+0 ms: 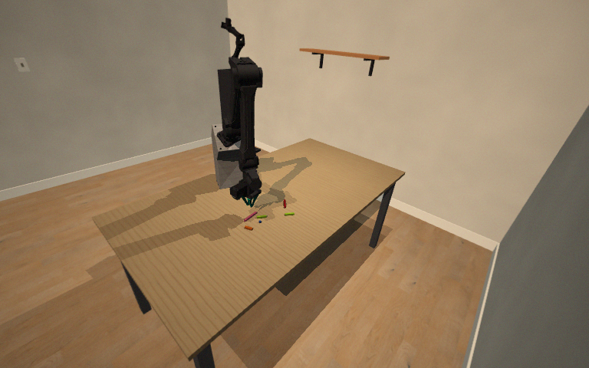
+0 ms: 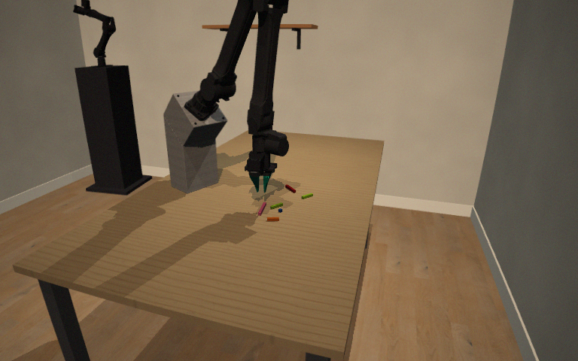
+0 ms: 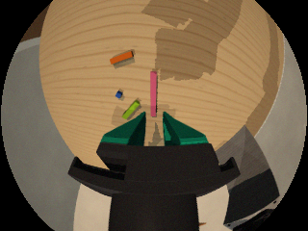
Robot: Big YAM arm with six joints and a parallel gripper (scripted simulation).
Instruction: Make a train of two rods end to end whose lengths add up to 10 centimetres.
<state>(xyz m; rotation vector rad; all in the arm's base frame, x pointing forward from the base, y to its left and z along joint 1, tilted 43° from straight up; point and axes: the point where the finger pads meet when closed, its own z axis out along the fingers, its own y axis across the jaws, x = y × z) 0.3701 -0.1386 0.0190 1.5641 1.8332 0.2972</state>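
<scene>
The pink rod is 7 cm below my hand. The rest, counted from my hand: orange rod (7 cm to the right, 7 cm below, 6 cm ahead); then blue rod (7 cm below, 7 cm ahead); then red rod (21 cm to the left, 7 cm below, 7 cm ahead).
</scene>
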